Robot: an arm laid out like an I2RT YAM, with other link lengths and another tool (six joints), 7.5 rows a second.
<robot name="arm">
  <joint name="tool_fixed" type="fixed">
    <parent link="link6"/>
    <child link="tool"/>
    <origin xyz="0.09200 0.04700 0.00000" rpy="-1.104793 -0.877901 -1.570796"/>
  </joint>
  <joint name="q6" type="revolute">
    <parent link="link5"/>
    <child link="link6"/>
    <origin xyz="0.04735 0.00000 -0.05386" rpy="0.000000 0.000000 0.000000"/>
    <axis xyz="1 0 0"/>
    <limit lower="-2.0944" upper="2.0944"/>
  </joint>
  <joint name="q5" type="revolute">
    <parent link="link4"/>
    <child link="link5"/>
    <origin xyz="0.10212 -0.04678 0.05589" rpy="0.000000 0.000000 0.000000"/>
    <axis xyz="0 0 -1"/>
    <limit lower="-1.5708" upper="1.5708"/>
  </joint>
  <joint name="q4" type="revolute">
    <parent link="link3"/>
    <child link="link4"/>
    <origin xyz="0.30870 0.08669 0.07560" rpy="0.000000 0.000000 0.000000"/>
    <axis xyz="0 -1 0"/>
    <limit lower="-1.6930" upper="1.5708"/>
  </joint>
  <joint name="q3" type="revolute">
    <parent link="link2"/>
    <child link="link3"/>
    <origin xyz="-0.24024 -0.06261 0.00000" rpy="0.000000 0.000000 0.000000"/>
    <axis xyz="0 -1 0"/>
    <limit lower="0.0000" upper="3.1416"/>
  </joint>
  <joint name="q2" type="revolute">
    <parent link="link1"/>
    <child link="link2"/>
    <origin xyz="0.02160 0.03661 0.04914" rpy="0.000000 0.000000 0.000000"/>
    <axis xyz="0 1 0"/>
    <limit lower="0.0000" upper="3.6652"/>
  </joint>
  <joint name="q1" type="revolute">
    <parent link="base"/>
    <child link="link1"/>
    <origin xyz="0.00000 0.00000 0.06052" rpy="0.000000 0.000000 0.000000"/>
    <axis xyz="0 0 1"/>
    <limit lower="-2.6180" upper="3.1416"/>
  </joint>
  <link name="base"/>
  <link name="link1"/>
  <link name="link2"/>
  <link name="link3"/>
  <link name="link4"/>
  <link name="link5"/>
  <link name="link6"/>
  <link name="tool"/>
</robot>
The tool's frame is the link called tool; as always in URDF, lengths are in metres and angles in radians.
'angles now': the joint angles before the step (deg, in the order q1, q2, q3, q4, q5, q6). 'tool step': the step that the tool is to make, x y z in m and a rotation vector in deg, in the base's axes. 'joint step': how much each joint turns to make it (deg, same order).
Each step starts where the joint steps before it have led.
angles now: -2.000, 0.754, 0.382, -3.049, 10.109, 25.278
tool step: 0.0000, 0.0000, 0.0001, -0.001, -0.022, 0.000
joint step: 0.000, 0.004, 0.002, 0.024, 0.000, 0.000
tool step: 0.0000, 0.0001, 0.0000, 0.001, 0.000, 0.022
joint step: 0.013, 0.006, 0.001, 0.005, -0.009, 0.000
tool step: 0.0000, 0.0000, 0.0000, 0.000, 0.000, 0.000
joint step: 0.000, 0.000, 0.000, 0.000, 0.000, 0.000
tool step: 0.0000, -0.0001, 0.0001, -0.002, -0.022, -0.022
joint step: -0.013, -0.002, 0.000, 0.020, 0.009, -0.001
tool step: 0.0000, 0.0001, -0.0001, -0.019, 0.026, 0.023
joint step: 0.011, 0.005, 0.003, -0.020, -0.011, -0.021
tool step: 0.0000, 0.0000, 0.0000, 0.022, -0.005, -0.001
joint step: 0.002, -0.003, -0.004, 0.001, 0.002, 0.023
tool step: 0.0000, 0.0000, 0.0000, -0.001, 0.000, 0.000
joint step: 0.000, 0.000, 0.000, 0.000, 0.000, -0.001
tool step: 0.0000, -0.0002, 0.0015, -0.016, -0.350, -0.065
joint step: -0.011, 0.030, 0.004, 0.376, 0.055, -0.001
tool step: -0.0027, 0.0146, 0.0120, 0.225, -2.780, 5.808
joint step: -0.005, 0.001, -0.002, 2.756, -5.819, 0.153
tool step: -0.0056, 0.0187, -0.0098, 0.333, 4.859, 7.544
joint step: 0.013, 0.814, 2.167, -6.225, -7.528, -0.196
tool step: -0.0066, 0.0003, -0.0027, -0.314, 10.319, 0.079
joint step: -0.019, 5.934, 8.951, -13.356, 0.025, -0.681
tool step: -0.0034, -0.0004, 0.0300, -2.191, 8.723, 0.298
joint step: 0.014, 12.364, 15.624, -12.025, 0.581, -2.443
